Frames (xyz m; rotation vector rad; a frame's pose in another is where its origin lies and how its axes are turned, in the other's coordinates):
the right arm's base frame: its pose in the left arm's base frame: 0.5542 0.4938 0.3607 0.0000 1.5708 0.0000
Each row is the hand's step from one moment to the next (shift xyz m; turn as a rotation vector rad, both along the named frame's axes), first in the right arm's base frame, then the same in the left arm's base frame.
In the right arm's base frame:
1: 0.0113 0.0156 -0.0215 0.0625 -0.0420 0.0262
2: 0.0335 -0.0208 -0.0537 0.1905 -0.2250 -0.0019
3: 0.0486 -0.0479 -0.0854 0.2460 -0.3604 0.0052
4: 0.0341 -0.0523 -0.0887 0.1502 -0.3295 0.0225
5: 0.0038 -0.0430 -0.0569 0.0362 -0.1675 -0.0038
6: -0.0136 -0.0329 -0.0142 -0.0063 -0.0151 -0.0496
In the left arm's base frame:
1: -0.0215 0.0156 -0.0113 0.0262 -0.0420 -0.0625
2: -0.0537 -0.0208 -0.0335 -0.0019 -0.2250 -0.1905
3: -0.0854 -0.0479 -0.0486 0.0052 -0.3604 -0.2460
4: -0.0887 -0.0523 -0.0341 0.0225 -0.3295 -0.1502
5: -0.0569 -0.0430 -0.0038 -0.0038 -0.1675 -0.0362
6: -0.0142 -0.0329 0.0136 -0.0496 -0.0151 0.0063

